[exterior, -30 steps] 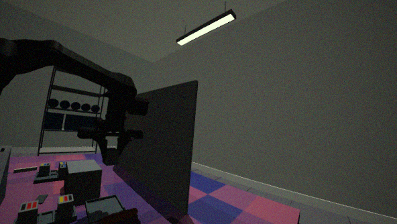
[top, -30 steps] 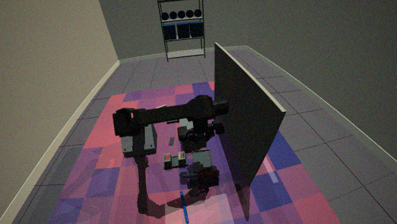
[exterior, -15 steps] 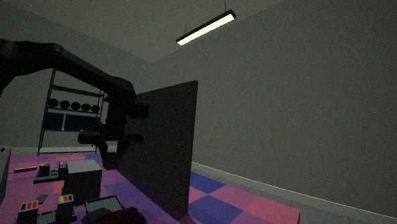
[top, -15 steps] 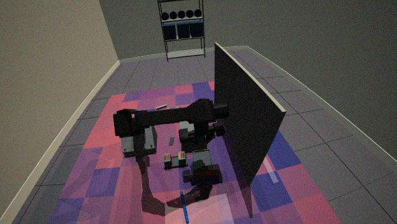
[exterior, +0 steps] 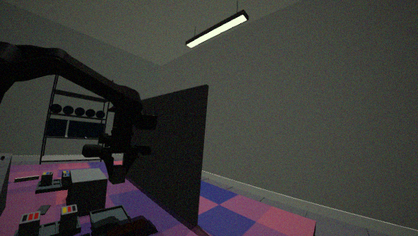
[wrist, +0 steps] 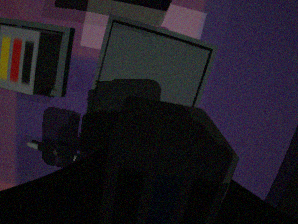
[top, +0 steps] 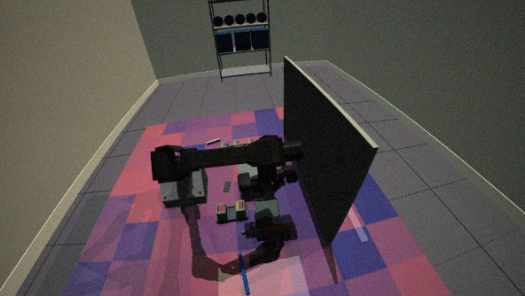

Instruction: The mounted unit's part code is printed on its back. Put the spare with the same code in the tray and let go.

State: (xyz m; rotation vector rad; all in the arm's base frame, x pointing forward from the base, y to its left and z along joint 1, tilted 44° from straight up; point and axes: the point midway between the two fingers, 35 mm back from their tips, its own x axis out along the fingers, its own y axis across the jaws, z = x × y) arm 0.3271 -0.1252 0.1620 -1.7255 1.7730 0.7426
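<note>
My gripper tip is 10 mm past the grey-floored tray and 120 mm above it. Also, from my gripper tip: grey mounted unit (40 mm behind, 180 mm to the left, 80 mm below); then dark panel (190 mm ahead, 160 mm to the left, 100 mm above); then blue pen (130 mm behind, 210 mm to the right, 120 mm below).
</note>
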